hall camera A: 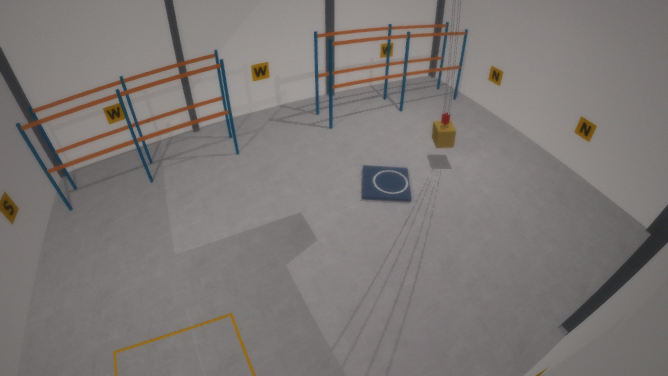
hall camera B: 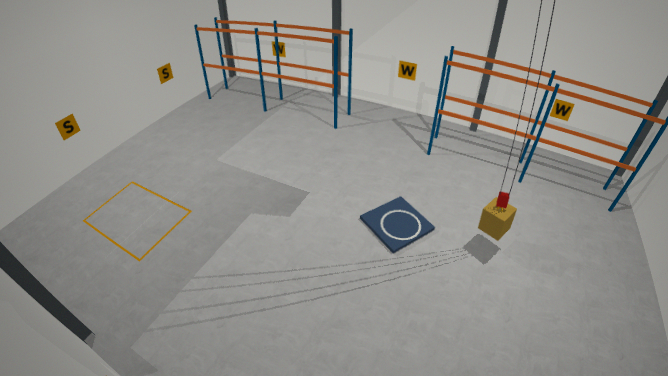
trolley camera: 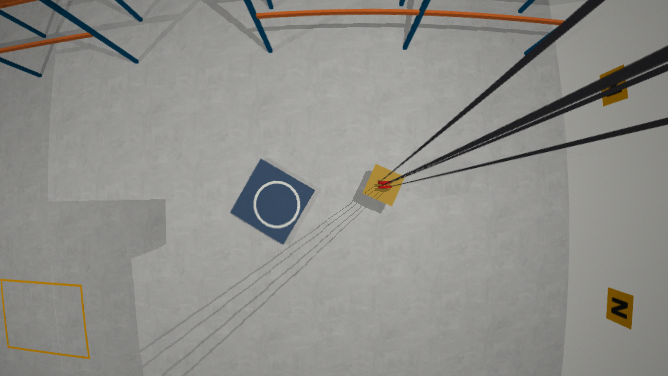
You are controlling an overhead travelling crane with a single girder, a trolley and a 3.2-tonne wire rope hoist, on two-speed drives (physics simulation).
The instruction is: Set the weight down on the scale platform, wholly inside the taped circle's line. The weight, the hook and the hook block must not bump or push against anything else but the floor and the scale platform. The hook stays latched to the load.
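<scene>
The weight, a yellow block (hall camera A: 444, 136) (hall camera B: 496, 221) (trolley camera: 391, 196), hangs upright in the air with its shadow on the floor below it. The red hook block (hall camera A: 445, 119) (hall camera B: 503, 199) (trolley camera: 384, 185) is right above it on the ropes. The hook, my gripper, is too small to make out, but the weight hangs from it. The dark blue scale platform (hall camera A: 370, 192) (hall camera B: 394, 245) (trolley camera: 250, 205) lies on the floor, to the left of the weight in all three views, apart from it. The white taped circle (hall camera A: 373, 182) (hall camera B: 381, 225) (trolley camera: 255, 204) is on its top.
Two racks with blue posts and orange beams stand along the W wall: one rack (hall camera A: 135, 135) (hall camera B: 260, 70) and another rack (hall camera A: 404, 72) (hall camera B: 539, 133). The wall with N signs (hall camera A: 585, 129) (trolley camera: 619, 308) is to the right. A yellow outline (hall camera A: 173, 332) (hall camera B: 161, 196) (trolley camera: 85, 322) marks the floor.
</scene>
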